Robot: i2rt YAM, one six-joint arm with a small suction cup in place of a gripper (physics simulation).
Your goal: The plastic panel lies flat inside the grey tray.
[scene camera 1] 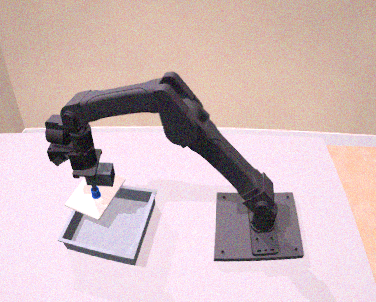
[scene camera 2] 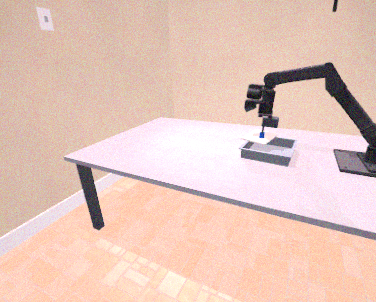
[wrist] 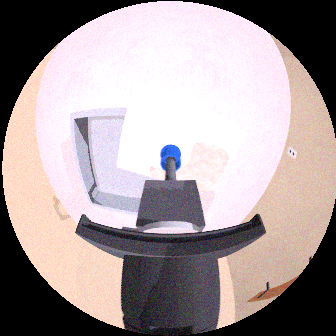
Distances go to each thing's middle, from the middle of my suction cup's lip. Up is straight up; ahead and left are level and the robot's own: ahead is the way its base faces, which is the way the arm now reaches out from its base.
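There's a grey tray (scene camera 1: 118, 236) that's 50 mm behind my suction cup, 70 mm to the left of it and 40 mm below it. And there's the white panel (scene camera 1: 81, 200): my suction cup is 10 mm short of that panel, 20 mm to the left of it and 10 mm above it.
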